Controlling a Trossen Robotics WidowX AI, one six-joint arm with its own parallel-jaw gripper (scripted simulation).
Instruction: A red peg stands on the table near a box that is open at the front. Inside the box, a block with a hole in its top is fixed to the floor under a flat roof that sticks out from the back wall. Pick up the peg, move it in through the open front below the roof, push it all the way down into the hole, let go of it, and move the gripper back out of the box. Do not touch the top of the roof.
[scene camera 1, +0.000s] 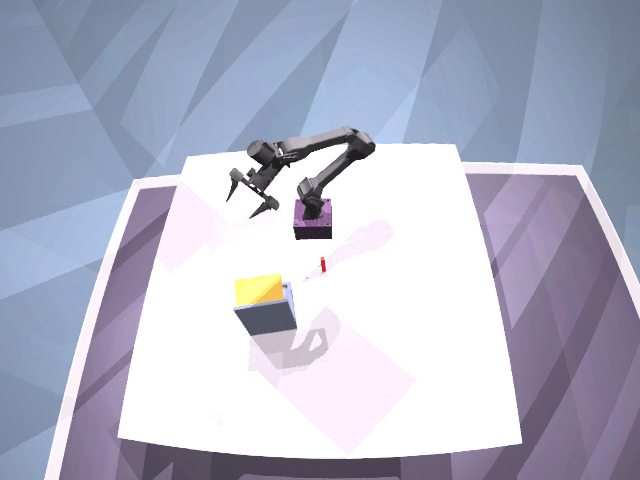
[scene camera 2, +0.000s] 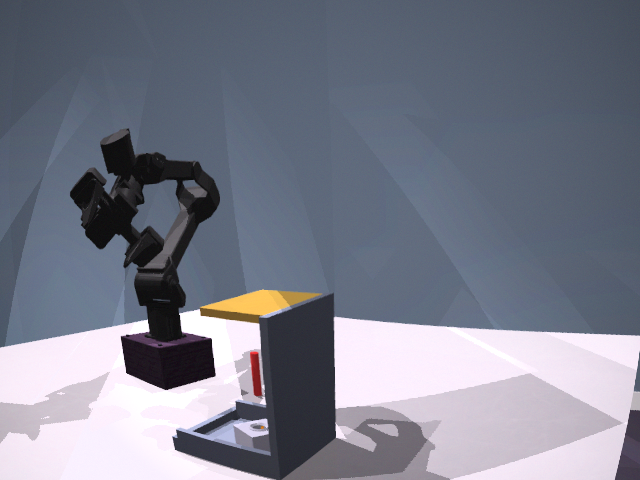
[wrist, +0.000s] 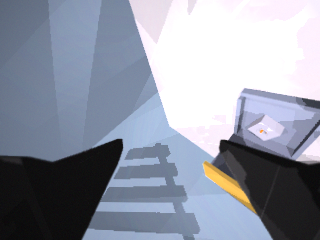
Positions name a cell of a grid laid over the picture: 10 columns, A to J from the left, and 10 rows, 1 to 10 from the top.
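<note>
You'd see the gripper (scene camera 1: D5) open, with nothing held in it, and scene camera 2 has the gripper (scene camera 2: B6) as well. The wrist view gives you the gripper (wrist: F6) too, plus a yellow roof (wrist: G8) and a grey box wall (wrist: H6).
</note>
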